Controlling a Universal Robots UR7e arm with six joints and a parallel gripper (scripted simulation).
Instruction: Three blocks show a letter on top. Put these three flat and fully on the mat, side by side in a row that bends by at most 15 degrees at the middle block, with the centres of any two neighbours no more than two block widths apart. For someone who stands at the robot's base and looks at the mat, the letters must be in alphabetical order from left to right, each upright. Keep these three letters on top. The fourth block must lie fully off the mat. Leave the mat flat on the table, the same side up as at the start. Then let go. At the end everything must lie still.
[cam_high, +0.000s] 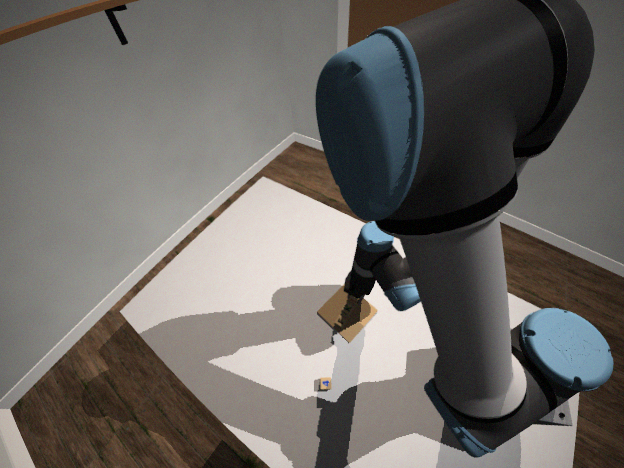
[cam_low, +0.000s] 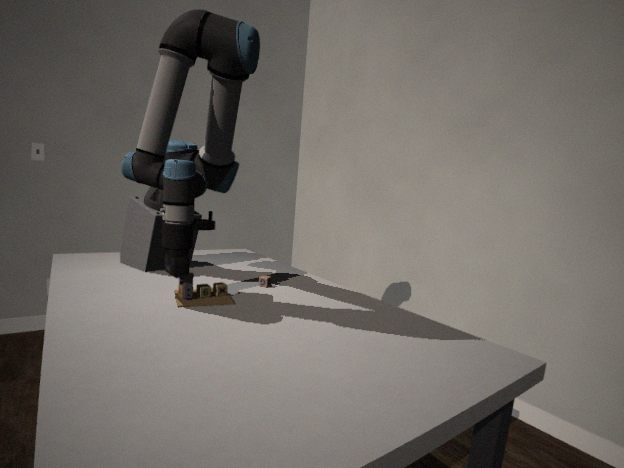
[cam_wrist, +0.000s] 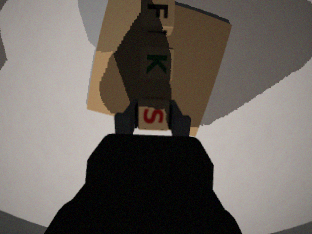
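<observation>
The block is right at my hand. The rest, counted from my hand: tan mat (50 mm to the left, 20 mm below, 10 mm behind).
</observation>
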